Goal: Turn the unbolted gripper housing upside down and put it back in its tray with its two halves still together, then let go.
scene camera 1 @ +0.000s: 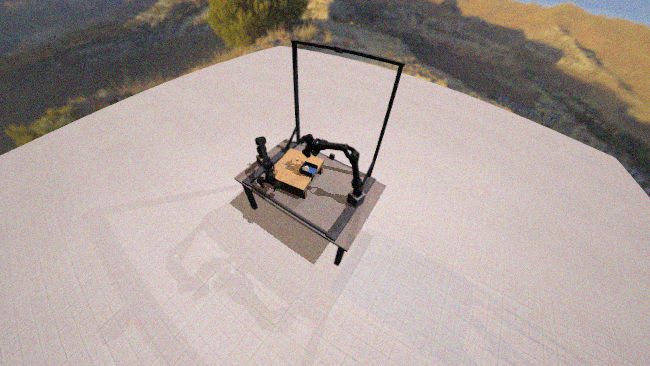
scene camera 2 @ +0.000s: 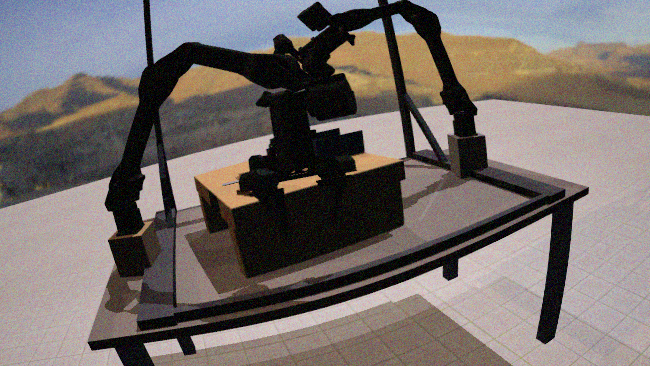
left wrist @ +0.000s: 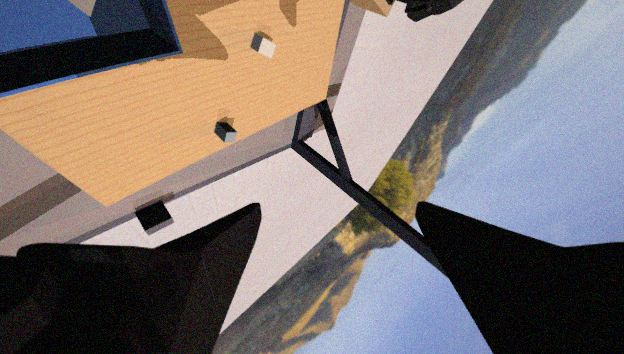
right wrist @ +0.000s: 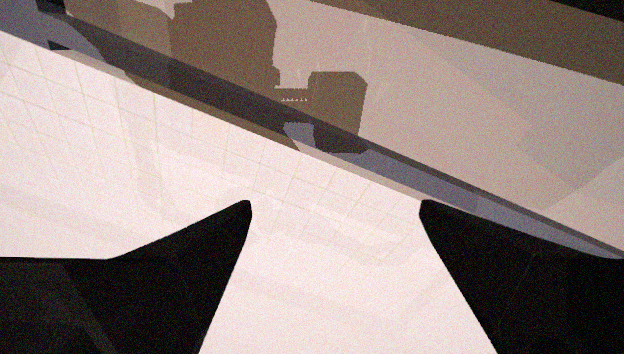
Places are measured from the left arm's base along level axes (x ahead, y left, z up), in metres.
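Pixels of known places: left gripper, fingertip midpoint: [scene camera 1: 306, 145] [left wrist: 338, 209]; right gripper, fingertip midpoint: [scene camera 1: 268, 190] [scene camera 2: 309, 229] [right wrist: 335, 207]; left arm's base, link origin: [scene camera 1: 357, 193] [scene camera 2: 466, 134]; right arm's base, link origin: [scene camera 2: 130, 230].
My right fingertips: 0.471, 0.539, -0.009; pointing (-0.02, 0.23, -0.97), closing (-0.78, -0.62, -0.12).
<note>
Ahead of a thing's pixels: the offset from my right fingertips to its top centre, as dx, dy, dz. Level surfaces: height alone.
The pale gripper housing {-0.044, -0.340, +0.073} [scene camera 1: 306, 168] sits in the blue tray {-0.058, -0.363, +0.087} [scene camera 1: 313, 171] [scene camera 2: 363, 143] [left wrist: 100, 50] near the right edge of the wooden platform. In the left wrist view, part of the housing [left wrist: 82, 4] shows at the top left edge. Its halves and which side is up are too small or cut off to tell. My left gripper [scene camera 2: 300, 57] [left wrist: 338, 209] is open and empty, raised above the platform and tilted away from the tray. My right gripper [scene camera 2: 311, 201] [right wrist: 335, 207] is open and empty, pointing down at the platform's side, away from the housing.
The wooden platform {+0.052, -0.311, +0.036} [scene camera 1: 289, 174] [scene camera 2: 382, 161] [left wrist: 150, 130] stands on the table {dz -0.108} [scene camera 2: 440, 200]. Two small grey blocks {+0.118, -0.368, +0.051} [left wrist: 264, 45] {+0.093, -0.473, +0.060} [left wrist: 226, 131] sit on it beside the tray. A tall black frame [scene camera 1: 296, 95] [scene camera 2: 397, 75] [left wrist: 372, 202] rises behind the platform.
</note>
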